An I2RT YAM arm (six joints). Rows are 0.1 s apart.
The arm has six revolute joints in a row. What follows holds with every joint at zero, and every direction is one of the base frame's. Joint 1 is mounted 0.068 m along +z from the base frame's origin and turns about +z. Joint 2 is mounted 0.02 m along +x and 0.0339 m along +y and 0.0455 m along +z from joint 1 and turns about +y. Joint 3 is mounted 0.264 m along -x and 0.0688 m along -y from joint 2 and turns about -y. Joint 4 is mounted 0.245 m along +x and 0.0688 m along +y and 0.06 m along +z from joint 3 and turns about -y. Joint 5 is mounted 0.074 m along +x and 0.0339 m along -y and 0.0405 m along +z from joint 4 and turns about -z. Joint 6 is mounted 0.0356 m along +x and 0.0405 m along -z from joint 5 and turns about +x. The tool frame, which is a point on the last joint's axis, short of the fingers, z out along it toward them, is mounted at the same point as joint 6; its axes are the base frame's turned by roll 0, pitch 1.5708 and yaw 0 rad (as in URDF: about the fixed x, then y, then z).
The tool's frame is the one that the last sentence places.
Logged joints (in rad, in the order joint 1, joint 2, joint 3, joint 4, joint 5, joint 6), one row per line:
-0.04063 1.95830 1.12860 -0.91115 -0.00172 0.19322
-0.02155 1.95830 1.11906 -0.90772 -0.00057 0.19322
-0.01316 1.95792 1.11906 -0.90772 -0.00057 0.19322
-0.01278 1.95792 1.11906 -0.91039 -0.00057 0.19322
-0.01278 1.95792 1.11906 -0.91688 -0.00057 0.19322
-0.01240 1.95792 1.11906 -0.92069 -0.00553 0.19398
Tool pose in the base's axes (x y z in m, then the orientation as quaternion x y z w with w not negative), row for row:
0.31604 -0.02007 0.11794 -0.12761 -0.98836 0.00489 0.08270
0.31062 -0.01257 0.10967 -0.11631 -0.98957 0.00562 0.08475
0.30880 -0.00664 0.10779 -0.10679 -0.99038 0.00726 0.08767
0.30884 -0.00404 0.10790 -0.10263 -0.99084 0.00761 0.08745
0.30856 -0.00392 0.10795 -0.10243 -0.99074 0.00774 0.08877
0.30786 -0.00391 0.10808 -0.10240 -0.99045 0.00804 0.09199
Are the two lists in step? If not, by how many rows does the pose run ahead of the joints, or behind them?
The pose runs 1 row behind the joints: the pose in row i belongs to the joints in row i - 1.
